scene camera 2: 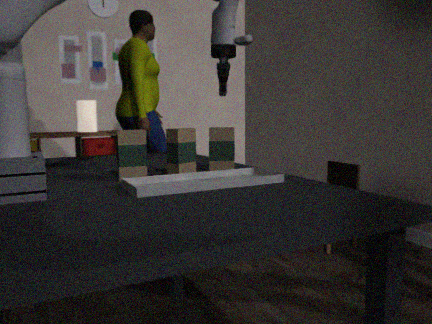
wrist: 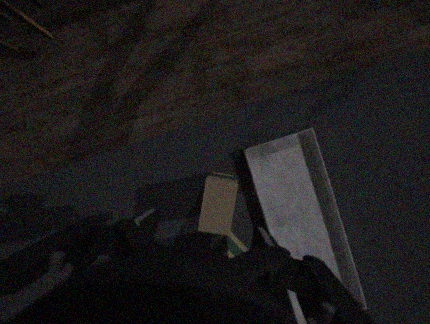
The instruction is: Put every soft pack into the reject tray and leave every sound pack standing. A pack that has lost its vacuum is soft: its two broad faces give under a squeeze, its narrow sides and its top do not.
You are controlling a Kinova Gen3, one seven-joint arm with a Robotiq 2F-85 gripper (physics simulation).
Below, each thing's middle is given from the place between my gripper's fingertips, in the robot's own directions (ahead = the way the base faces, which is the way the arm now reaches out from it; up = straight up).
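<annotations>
I see the white reject tray (scene camera 2: 146, 186), and my hand is 230 mm above it, 120 mm past it and 170 mm to the left of it.
</annotations>
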